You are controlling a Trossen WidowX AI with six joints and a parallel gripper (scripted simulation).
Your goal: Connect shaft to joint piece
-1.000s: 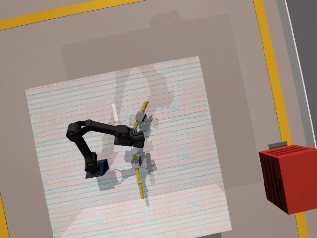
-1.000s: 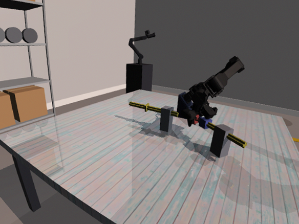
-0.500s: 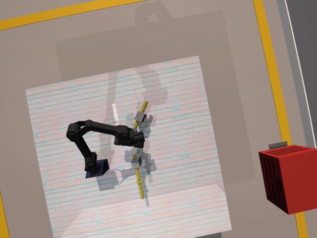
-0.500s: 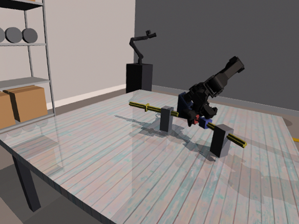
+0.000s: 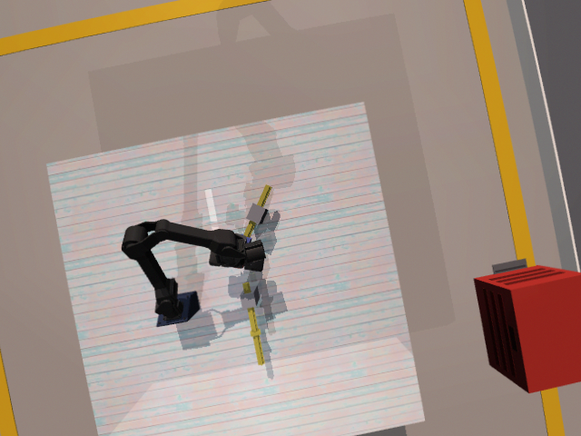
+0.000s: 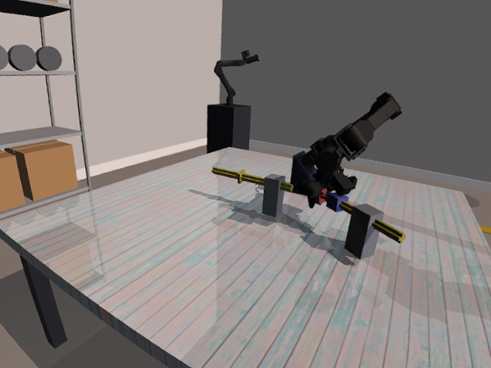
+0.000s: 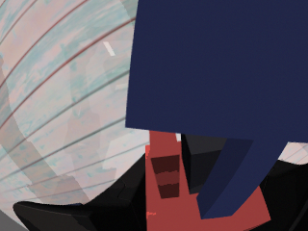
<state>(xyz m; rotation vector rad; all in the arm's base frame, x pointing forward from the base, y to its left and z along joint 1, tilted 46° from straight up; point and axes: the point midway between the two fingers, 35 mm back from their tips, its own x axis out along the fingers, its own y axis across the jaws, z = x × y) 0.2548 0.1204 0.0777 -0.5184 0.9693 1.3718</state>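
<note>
Right now my gripper tip is 40 mm below the red joint piece and 10 mm to the right of it.
</note>
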